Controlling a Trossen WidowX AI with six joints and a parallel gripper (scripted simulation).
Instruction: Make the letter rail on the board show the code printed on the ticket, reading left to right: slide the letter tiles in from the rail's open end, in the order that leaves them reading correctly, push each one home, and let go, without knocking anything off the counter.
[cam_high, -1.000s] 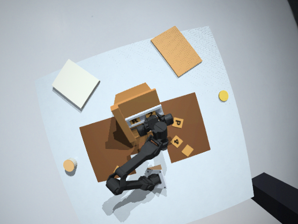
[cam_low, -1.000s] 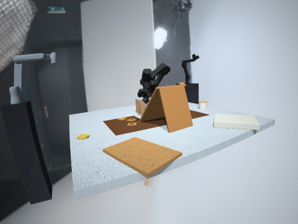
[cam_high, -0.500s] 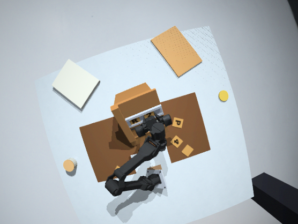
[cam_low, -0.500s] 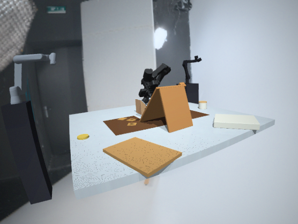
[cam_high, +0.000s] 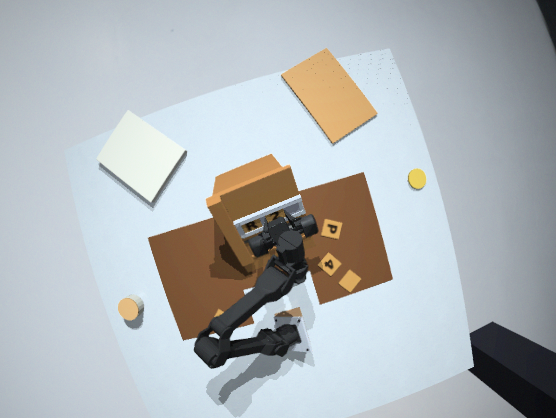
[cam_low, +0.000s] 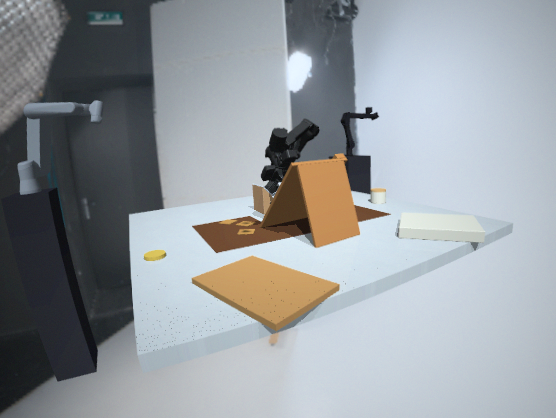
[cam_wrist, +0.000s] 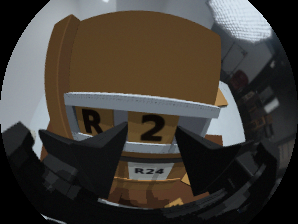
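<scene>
Now: the white ticket 6 cm behind my gripper tip, 1 cm to the right of it and 8 cm below it. Round my gripper tip: brown mat 17 cm behind, 6 cm to the left, 16 cm below; then orange slab 34 cm ahead, 31 cm to the right, 15 cm below; then cream slab 34 cm ahead, 38 cm to the left, 14 cm below.
</scene>
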